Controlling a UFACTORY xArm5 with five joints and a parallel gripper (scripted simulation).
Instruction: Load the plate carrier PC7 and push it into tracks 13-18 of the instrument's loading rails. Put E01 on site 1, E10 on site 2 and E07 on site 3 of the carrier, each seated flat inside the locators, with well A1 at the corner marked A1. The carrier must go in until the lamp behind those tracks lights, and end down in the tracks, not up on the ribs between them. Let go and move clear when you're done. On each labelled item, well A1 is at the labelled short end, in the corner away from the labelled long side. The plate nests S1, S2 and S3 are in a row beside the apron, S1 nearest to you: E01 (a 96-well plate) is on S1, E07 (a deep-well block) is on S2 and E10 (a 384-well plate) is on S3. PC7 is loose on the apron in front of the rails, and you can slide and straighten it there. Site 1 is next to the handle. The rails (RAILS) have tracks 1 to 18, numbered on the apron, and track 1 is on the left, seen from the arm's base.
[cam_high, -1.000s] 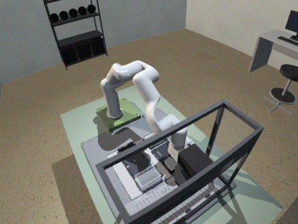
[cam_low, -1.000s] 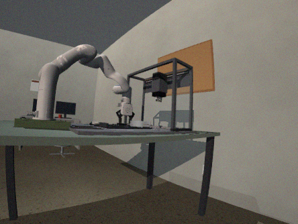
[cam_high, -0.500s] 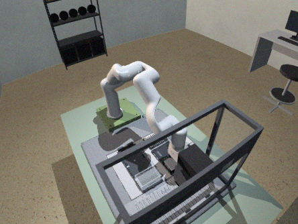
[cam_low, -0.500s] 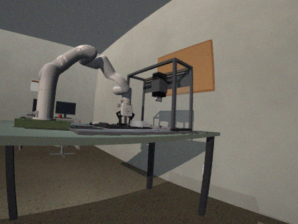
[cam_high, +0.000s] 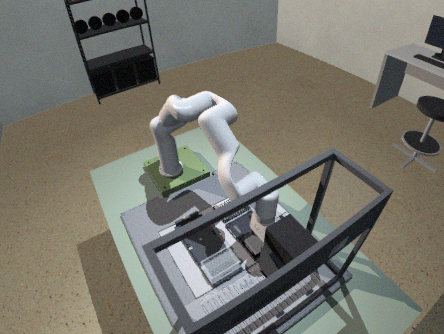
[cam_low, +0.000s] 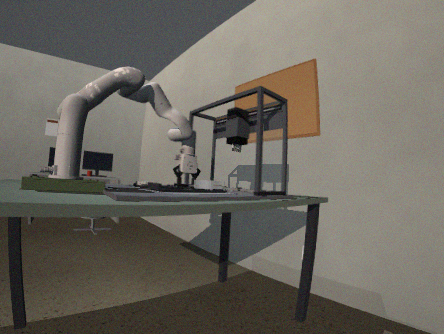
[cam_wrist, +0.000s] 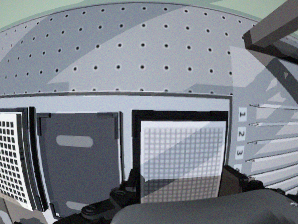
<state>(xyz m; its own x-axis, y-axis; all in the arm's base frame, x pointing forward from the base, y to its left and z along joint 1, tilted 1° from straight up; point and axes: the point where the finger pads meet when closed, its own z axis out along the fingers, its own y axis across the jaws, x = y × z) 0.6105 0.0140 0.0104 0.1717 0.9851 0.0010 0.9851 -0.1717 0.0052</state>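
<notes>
The deep-well block E07 is 10 mm below my hand. Round my hand: pale block: 190 mm to the right, 30 mm behind, 10 mm below; then nest S3: 20 mm below; then nest S2: 110 mm behind, 20 mm to the left, 20 mm below.
</notes>
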